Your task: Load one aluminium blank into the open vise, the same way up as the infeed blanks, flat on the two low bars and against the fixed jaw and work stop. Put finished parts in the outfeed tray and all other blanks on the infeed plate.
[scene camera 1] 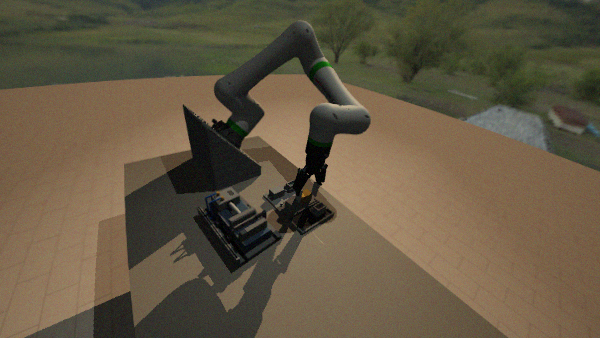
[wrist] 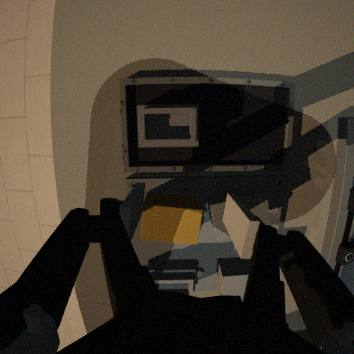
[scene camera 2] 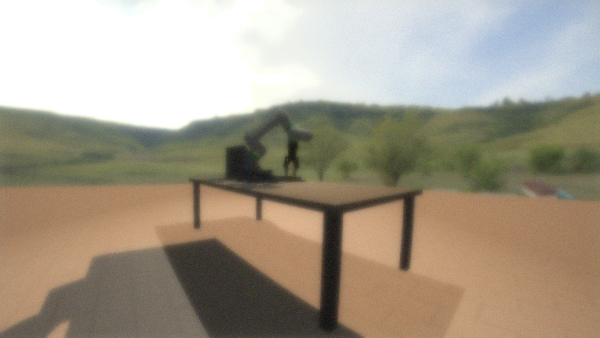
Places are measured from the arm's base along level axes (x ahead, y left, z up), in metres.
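Pixels of known places: gripper, fingertip midpoint: [scene camera 1: 305, 197] [wrist: 184, 201] [scene camera 2: 290, 176]; arm's base at its link origin: [scene camera 1: 227, 139] [scene camera 2: 248, 162].
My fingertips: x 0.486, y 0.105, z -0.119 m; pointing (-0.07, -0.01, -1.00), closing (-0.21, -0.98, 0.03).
Note:
For each thing: its top centre in the pictures, then the offset to it from my fingertips. "*": a spot on its surface instead. Level surfaces: height alone.
- infeed plate at its top centre: [wrist: 206, 241] [scene camera 1: 290, 197] dx -0.072, dy -0.024, dz -0.035 m
- orange block at its top centre: [wrist: 170, 225] [scene camera 1: 304, 193] dx -0.023, dy +0.016, dz +0.002 m
- grey block at its top centre: [wrist: 244, 286] [scene camera 1: 277, 189] dx -0.122, dy -0.065, dz +0.001 m
- slotted part at its top centre: [wrist: 171, 289] [scene camera 1: 292, 183] dx -0.115, dy +0.025, dz +0.000 m
- pocketed part at its top centre: [wrist: 167, 126] [scene camera 1: 319, 205] dx +0.075, dy +0.010, dz -0.002 m
- vise at its top centre: [scene camera 1: 236, 208] [scene camera 2: 258, 169] dx -0.077, dy -0.300, dz +0.056 m
- vise's dark base at a spot on its surface: [scene camera 1: 221, 246] * dx -0.031, dy -0.396, dz -0.033 m
- table at its surface level: dz -0.043 m
My gripper [scene camera 1: 308, 191] [scene camera 2: 291, 173] [wrist: 184, 201] is low over the infeed plate [scene camera 1: 270, 200] [wrist: 197, 254], its fingers part-way open on either side of an orange block [scene camera 1: 306, 193] [wrist: 171, 224]. In the wrist view a gap shows between the block and the right finger pad; contact at the left pad is unclear. A grey block [wrist: 232, 284] and a slotted part [wrist: 172, 286] stand nearer the gripper, partly hidden by it. A pale block behind the right pad is mostly hidden. The outfeed tray [scene camera 1: 318, 224] [wrist: 192, 81] holds a pocketed part [wrist: 167, 143]. The vise [scene camera 1: 242, 216] is left of the plate.
The vise's dark base [scene camera 1: 220, 246] borders the work area in scene camera 1. The dark upright panel [scene camera 1: 215, 155] stands by the arm's base. The table [scene camera 1: 380, 295] [scene camera 2: 320, 195] carries everything. The outfeed tray's raised rim adjoins the infeed plate.

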